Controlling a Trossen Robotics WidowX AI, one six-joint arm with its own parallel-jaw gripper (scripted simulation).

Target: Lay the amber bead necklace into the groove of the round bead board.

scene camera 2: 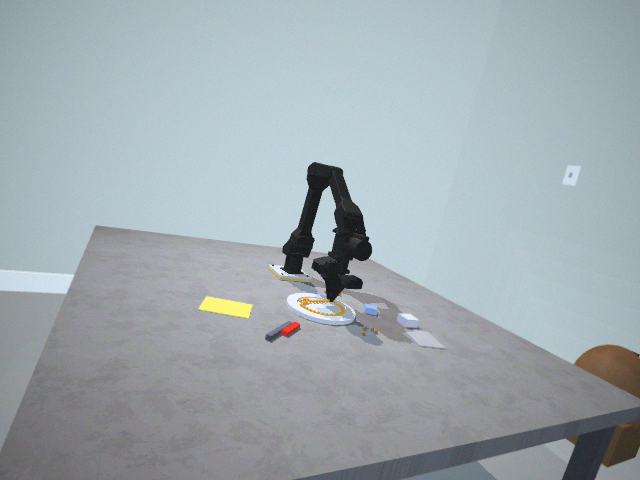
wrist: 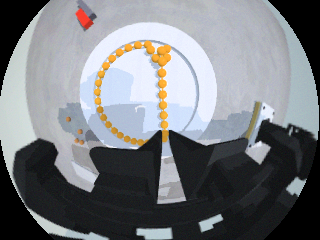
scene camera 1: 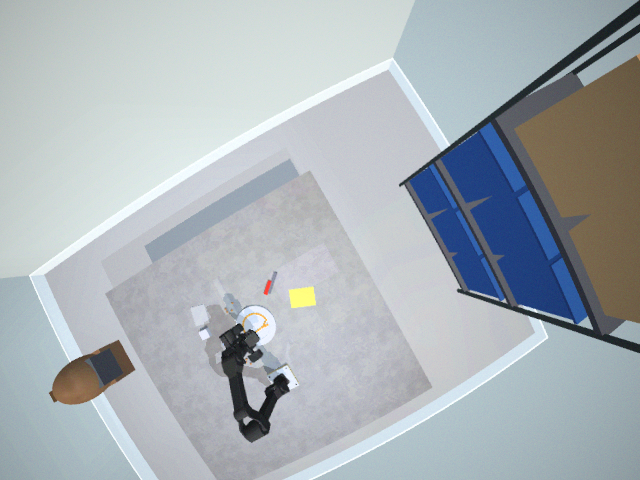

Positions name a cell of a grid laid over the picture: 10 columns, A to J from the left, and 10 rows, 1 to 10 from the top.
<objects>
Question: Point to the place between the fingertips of my gripper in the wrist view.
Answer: At F6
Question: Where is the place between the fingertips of my gripper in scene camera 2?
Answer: F7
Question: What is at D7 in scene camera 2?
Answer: A yellow sheet.
</objects>
